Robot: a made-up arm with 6 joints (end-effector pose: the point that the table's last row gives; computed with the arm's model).
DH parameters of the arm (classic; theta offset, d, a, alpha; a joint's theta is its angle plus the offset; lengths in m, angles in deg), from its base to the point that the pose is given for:
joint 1: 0 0.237 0 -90
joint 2: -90 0 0.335 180
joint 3: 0 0 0 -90
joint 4: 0 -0.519 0 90
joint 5: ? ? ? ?
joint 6: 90 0 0 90
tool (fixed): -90 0 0 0
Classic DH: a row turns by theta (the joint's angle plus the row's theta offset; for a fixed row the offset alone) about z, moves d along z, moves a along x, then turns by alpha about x.
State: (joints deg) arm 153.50 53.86 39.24 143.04 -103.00 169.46
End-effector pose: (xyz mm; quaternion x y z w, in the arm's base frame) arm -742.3 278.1 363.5 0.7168 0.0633 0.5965 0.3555
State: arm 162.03 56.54 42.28 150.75 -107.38 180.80
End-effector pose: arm -783.8 159.8 342.6 0.7109 0.0075 0.6228 0.3266
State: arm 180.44 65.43 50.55 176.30 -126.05 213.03
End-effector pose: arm -807.2 -109.0 249.4 0.7824 -0.1472 0.5457 0.2615
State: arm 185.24 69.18 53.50 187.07 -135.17 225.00
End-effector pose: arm -796.7 -175.7 203.6 0.8280 -0.1691 0.4708 0.2535
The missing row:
joint 5: 0 0.103 0 -90
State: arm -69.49 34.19 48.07 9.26 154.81 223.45
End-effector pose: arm 145.9 -680.1 654.7 -0.1022 -0.2899 0.7453 0.5917
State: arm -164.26 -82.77 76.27 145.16 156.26 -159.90
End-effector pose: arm 829.6 146.0 409.9 -0.1024 0.4291 -0.8677 0.2290
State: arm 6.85 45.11 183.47 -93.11 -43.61 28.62
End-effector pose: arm -82.3 -4.3 895.1 -0.0870 -0.6761 0.6041 0.4128
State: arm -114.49 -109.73 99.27 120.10 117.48 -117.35
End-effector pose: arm 348.0 639.3 -205.6 0.8999 -0.2803 0.3333 0.0231
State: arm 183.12 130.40 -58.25 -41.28 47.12 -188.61
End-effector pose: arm 243.2 90.8 165.1 0.3682 0.3299 0.1646 0.8535
